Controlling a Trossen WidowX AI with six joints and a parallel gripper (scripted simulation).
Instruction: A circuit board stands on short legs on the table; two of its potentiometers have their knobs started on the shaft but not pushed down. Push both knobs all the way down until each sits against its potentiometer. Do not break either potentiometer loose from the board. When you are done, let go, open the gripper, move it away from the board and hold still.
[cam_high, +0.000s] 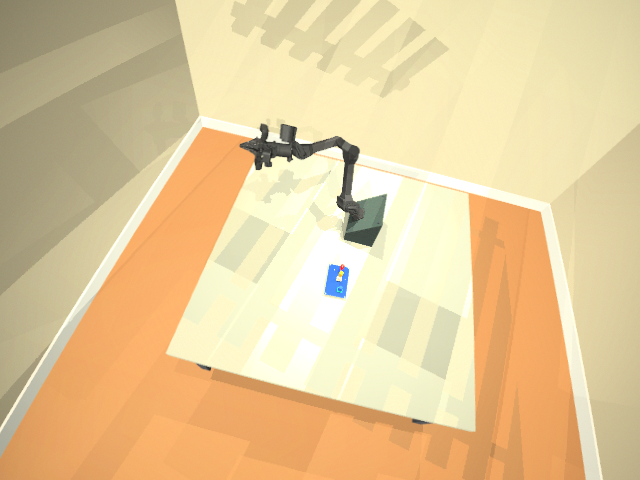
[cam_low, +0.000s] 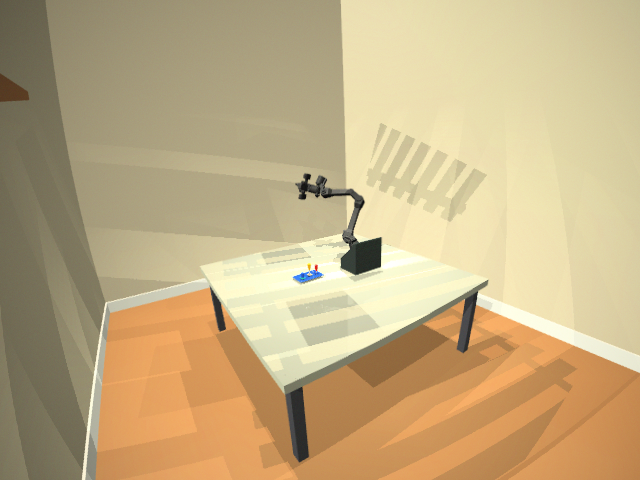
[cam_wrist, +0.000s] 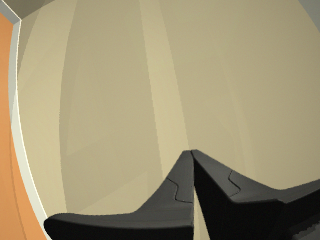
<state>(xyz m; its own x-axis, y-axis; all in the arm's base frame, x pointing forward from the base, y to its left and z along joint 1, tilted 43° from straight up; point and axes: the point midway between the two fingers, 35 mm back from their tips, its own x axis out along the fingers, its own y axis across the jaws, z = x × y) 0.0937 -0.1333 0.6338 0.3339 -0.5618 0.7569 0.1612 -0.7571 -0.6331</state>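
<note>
The red knob is 520 mm to the left of my gripper tip, 430 mm below it and 220 mm ahead of it. Also, from my gripper tip: yellow knob (510 mm to the left, 420 mm below, 260 mm ahead).
</note>
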